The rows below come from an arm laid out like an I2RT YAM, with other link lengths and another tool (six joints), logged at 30 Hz.
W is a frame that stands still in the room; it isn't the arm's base.
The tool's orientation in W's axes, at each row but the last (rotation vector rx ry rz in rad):
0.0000 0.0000 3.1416
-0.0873 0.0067 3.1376
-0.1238 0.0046 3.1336
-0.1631 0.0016 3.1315
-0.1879 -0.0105 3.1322
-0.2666 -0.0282 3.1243
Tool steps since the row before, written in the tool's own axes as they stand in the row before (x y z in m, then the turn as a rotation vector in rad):
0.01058 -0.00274 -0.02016 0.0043 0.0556 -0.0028
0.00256 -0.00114 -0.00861 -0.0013 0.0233 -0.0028
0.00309 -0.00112 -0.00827 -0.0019 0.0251 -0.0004
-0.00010 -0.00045 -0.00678 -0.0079 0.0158 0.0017
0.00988 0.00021 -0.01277 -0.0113 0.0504 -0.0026
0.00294 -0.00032 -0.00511 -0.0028 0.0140 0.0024
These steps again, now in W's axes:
-0.01058 0.00274 -0.02016 -0.0043 -0.0556 -0.0028
-0.00207 0.00111 -0.00874 0.0014 -0.0233 -0.0026
-0.00242 0.00111 -0.00849 0.0018 -0.0251 -0.0002
0.00081 0.00044 -0.00673 0.0076 -0.0158 0.0025
-0.00828 -0.00009 -0.01386 0.0114 -0.0504 -0.0016
-0.00203 0.00043 -0.00553 0.0023 -0.0141 0.0026

